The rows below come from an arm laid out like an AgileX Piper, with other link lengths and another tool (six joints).
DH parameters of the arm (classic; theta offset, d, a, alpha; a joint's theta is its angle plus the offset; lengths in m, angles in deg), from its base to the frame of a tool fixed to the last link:
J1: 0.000 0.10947 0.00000 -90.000
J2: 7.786 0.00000 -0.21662 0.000
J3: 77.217 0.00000 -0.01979 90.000
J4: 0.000 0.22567 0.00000 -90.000
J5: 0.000 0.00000 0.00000 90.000
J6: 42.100 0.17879 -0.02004 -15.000
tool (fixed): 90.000 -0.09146 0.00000 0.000
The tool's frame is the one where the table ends.
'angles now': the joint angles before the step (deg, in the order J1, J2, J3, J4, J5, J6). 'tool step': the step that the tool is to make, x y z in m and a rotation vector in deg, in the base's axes. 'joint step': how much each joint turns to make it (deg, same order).
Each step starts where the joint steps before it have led.
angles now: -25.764, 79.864, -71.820, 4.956, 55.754, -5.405
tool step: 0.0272, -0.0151, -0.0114, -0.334, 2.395, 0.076
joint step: 0.004, 8.924, -6.621, -1.347, -0.292, 0.006
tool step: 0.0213, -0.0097, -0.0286, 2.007, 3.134, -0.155
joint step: 0.001, 8.005, -2.919, 0.463, -1.394, 0.000
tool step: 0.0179, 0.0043, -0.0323, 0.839, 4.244, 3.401
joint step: 2.106, 6.232, -0.389, -0.437, -1.564, -1.416
